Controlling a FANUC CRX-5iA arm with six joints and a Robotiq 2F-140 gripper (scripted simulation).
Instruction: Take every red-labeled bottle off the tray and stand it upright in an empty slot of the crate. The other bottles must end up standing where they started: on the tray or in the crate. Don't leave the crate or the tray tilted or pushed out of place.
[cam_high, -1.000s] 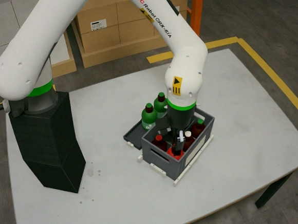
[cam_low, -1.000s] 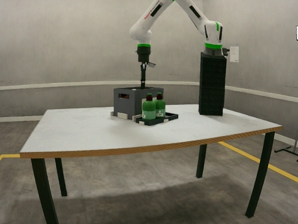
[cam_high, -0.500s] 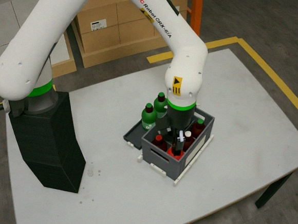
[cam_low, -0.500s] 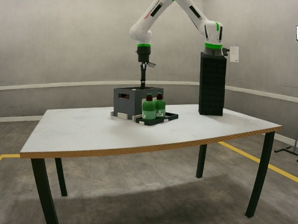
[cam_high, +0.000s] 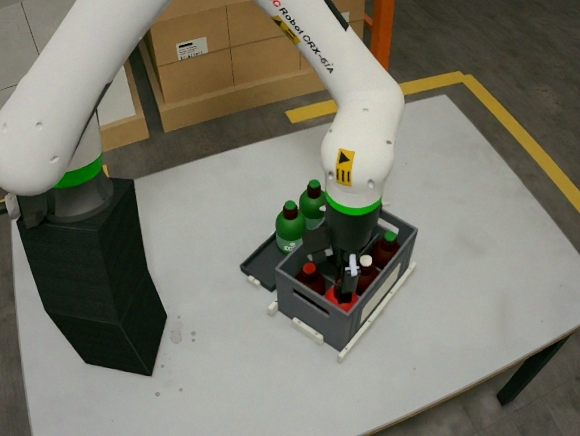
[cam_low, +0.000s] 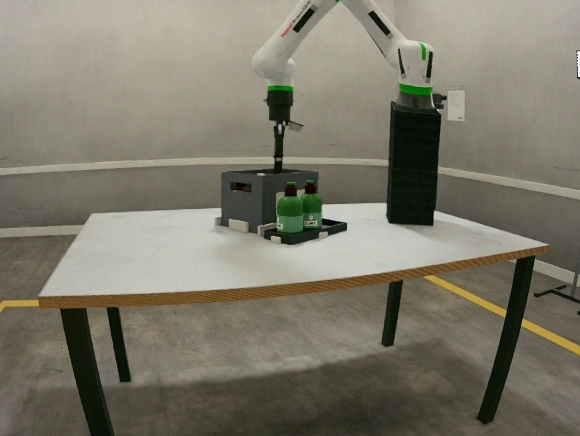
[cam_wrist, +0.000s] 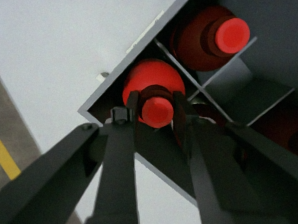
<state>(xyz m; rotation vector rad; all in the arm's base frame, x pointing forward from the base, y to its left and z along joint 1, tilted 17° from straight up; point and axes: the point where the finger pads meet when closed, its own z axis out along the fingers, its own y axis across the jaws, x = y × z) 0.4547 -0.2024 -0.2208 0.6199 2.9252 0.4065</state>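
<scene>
My hand is 8 cm above the red-labeled bottle. The rest, counted from my hand: dark tray (25 cm to the left, 17 cm below, 2 cm ahead); then grey crate (10 cm below, 8 cm to the left, 6 cm ahead).
</scene>
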